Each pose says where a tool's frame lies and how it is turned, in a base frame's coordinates. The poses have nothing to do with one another.
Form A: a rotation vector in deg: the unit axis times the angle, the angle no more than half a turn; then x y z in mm.
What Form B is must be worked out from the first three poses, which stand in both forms.
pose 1, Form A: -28.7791 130.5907 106.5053 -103.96 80.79 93.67
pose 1, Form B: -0.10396 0.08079 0.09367 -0.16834 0.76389 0.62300 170.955
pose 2, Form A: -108.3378 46.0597 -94.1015 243.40 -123.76 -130.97
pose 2, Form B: 0.24340 -0.12376 -0.13097 -0.71885 0.30562 -0.62439 150.711
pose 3, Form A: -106.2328 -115.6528 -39.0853 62.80 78.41 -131.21
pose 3, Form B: 0.06280 0.07841 -0.13121 -0.65645 -0.71466 -0.24152 161.829
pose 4, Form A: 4.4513 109.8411 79.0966 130.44 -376.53 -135.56
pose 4, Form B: 0.13044 -0.37653 -0.13556 0.03287 0.81106 0.58404 135.430
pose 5, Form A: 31.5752 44.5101 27.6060 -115.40 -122.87 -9.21
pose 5, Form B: -0.11540 -0.12287 -0.00921 0.51629 0.72780 0.45139 61.157
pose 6, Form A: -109.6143 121.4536 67.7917 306.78 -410.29 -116.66
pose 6, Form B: 0.30678 -0.41029 -0.11666 -0.61896 0.68582 0.38280 177.093
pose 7, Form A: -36.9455 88.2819 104.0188 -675.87 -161.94 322.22
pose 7, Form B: -0.67587 -0.16194 0.32222 -0.26138 0.62458 0.73592 141.346
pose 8, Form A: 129.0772 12.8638 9.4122 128.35 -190.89 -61.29
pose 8, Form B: 0.12835 -0.19089 -0.06129 0.99246 0.09891 0.07237 130.058
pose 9, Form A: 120.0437 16.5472 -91.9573 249.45 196.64 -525.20
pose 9, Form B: 0.24945 0.19664 -0.52520 0.78914 0.10878 -0.60451 152.120
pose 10, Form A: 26.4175 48.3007 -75.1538 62.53 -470.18 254.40
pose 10, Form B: 0.06253 -0.47018 0.25440 0.28357 0.51847 -0.80671 93.161
